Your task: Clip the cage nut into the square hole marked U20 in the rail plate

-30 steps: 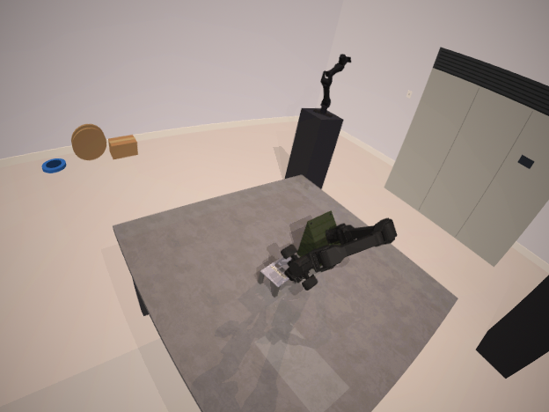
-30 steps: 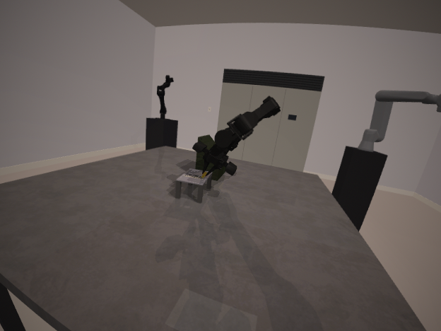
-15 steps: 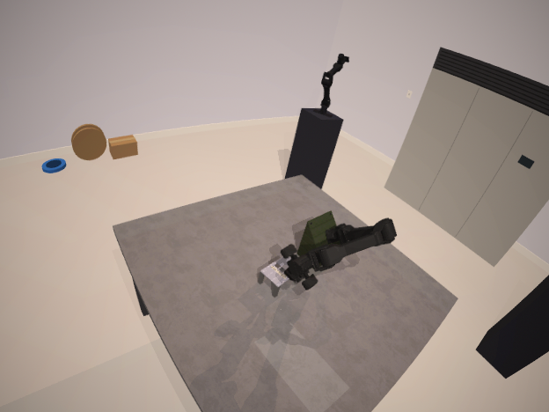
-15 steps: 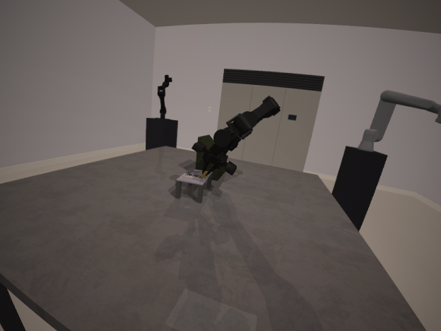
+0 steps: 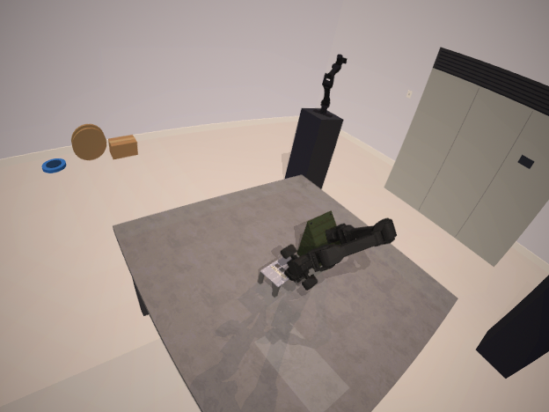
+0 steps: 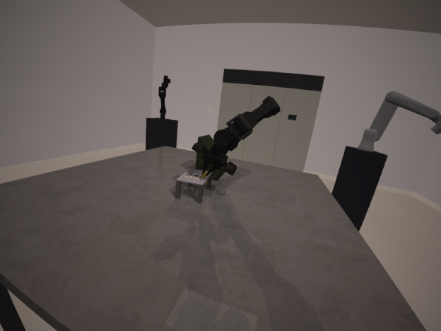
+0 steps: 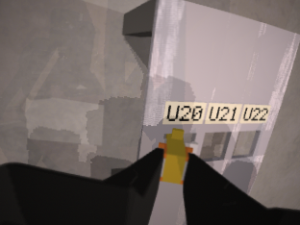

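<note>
Now: the yellow cage nut 1 cm below my gripper tip.
</note>
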